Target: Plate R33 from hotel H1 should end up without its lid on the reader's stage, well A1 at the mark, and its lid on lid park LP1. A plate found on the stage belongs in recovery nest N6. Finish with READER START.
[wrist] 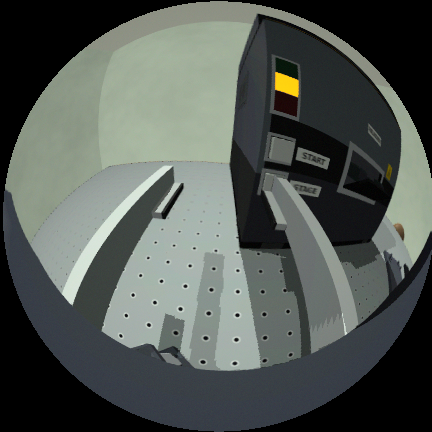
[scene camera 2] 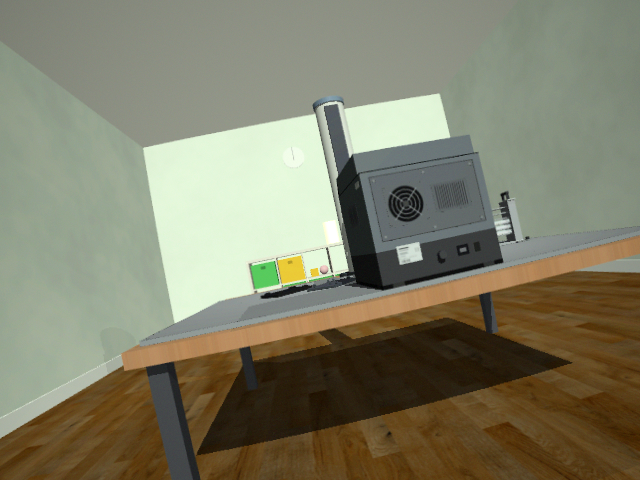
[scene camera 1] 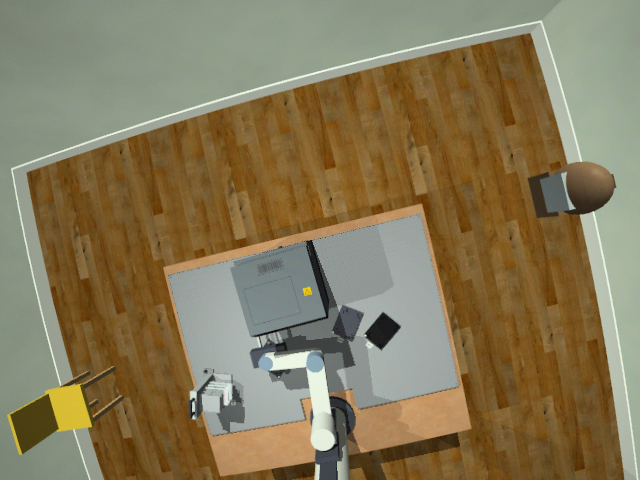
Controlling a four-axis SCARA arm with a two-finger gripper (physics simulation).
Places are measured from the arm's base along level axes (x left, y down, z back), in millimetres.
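Where they show: gripper, between the fingertips: (wrist: pixel 222 178).
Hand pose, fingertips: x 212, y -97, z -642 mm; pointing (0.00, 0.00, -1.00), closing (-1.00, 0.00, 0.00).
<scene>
Things, the pixels of their top centre, and the offset from my fingertips. "pt": a spot on its surface instead.
- reader, centre of its top: (wrist: pixel 314 68) (scene camera 2: pixel 396 158) (scene camera 1: pixel 277 292) dx -182, dy -264, dz -180 mm
- START button, centre of its top: (wrist: pixel 281 138) dx -44, dy -41, dz -3 mm
- STAGE button, centre of its top: (wrist: pixel 273 172) dx -44, dy -10, dz -6 mm
- framed front opening, a spot on its surface: (wrist: pixel 364 172) pt dx -154, dy -44, dz +6 mm
- dark grey pad, a spot on its surface: (scene camera 1: pixel 347 322) pt dx -421, dy +75, dz +119 mm
- black pad, a spot on its surface: (scene camera 1: pixel 382 330) pt dx -593, dy +73, dz +204 mm
The reader (scene camera 1: pixel 279 294) (scene camera 2: pixel 423 206) (wrist: pixel 320 100) is a large grey and black box. In the wrist view its amber light (wrist: pixel 286 85) is lit. The START button (wrist: pixel 281 149) is visible. My gripper (scene camera 1: pixel 269 339) (wrist: pixel 222 178) is shut and empty, its two long fingers still a gap apart, at the reader's front. The right fingertip overlaps the STAGE button (wrist: pixel 269 182); contact is not clear. A dark piece shows slanted in the framed front opening (wrist: pixel 364 172). A plate rack (scene camera 1: pixel 194 404) (scene camera 2: pixel 515 219) with pale plates stands at the left in scene camera 1. Plate labels are unreadable.
A dark grey pad (scene camera 1: pixel 347 322) and a black pad (scene camera 1: pixel 382 330) lie right of the reader. The arm (scene camera 1: pixel 319 392) reaches across from the table's front edge (scene camera 1: pixel 258 454). A yellow chair (scene camera 1: pixel 69 407) stands left of the table.
</scene>
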